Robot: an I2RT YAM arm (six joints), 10 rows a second.
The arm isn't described. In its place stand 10 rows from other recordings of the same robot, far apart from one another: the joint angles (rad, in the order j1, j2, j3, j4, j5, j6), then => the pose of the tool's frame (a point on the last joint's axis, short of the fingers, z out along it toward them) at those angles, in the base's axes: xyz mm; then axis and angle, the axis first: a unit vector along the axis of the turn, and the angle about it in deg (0 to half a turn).
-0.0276 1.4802 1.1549 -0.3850 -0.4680 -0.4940 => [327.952, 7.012, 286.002, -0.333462, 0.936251, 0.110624, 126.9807]
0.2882 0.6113 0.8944 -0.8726 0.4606 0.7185 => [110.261, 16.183, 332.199, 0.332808, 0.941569, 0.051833, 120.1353]
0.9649 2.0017 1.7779 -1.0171 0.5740 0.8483 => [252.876, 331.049, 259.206, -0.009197, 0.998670, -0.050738, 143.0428]
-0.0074 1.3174 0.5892 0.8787 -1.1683 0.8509 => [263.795, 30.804, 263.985, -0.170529, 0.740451, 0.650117, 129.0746]
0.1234 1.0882 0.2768 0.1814 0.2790 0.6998 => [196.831, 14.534, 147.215, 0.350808, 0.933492, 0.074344, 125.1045]
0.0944 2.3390 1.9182 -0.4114 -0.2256 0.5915 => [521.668, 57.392, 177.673, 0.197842, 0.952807, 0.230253, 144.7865]
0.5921 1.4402 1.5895 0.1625 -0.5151 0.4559 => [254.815, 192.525, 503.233, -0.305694, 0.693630, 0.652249, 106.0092]
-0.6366 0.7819 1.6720 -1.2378 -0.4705 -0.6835 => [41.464, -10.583, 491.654, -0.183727, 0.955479, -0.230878, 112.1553]
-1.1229 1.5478 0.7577 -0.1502 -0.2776 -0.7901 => [135.593, -259.684, 158.178, 0.118550, 0.976002, -0.182663, 146.9445]
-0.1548 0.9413 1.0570 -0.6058 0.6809 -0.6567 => [184.966, -51.545, 366.928, -0.036400, 0.875465, -0.481909, 141.1568]
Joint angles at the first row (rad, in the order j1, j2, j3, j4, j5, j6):
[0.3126, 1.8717, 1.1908, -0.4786, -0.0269, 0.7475]
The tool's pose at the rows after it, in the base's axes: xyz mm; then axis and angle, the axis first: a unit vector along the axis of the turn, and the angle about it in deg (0 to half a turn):
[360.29, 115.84, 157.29, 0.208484, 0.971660, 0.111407, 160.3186]
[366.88, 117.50, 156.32, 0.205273, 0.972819, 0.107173, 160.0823]
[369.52, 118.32, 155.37, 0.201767, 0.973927, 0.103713, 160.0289]
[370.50, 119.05, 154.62, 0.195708, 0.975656, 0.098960, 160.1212]
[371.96, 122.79, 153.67, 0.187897, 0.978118, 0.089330, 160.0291]
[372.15, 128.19, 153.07, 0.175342, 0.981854, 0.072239, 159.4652]
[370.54, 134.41, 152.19, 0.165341, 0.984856, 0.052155, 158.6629]
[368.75, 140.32, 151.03, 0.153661, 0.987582, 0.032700, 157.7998]
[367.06, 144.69, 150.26, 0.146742, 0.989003, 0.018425, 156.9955]
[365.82, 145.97, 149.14, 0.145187, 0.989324, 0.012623, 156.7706]
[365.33, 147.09, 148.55, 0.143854, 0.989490, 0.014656, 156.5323]
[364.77, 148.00, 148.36, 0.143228, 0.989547, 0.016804, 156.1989]
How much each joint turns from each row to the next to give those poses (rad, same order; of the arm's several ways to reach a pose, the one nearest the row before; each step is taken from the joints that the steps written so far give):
[-0.0034, 0.0298, 0.0397, -0.0126, 0.0069, -0.0114]
[-0.0004, 0.0252, 0.0309, -0.0064, 0.0076, -0.0088]
[0.0004, 0.0118, 0.0129, -0.0039, 0.0050, -0.0080]
[0.0015, 0.0068, 0.0076, -0.0068, 0.0053, -0.0122]
[0.0096, 0.0126, 0.0153, -0.0107, 0.0176, -0.0103]
[0.0160, 0.0099, 0.0129, -0.0110, 0.0347, -0.0168]
[0.0202, 0.0058, 0.0054, -0.0073, 0.0442, -0.0088]
[0.0194, 0.0053, 0.0030, -0.0038, 0.0427, -0.0122]
[0.0149, 0.0023, -0.0003, 0.0004, 0.0336, -0.0053]
[0.0054, 0.0004, -0.0042, 0.0019, 0.0130, 0.0000]
[0.0030, -0.0008, -0.0046, 0.0091, -0.0008, 0.0000]
[0.0027, -0.0023, -0.0053, 0.0099, 0.0000, 0.0007]

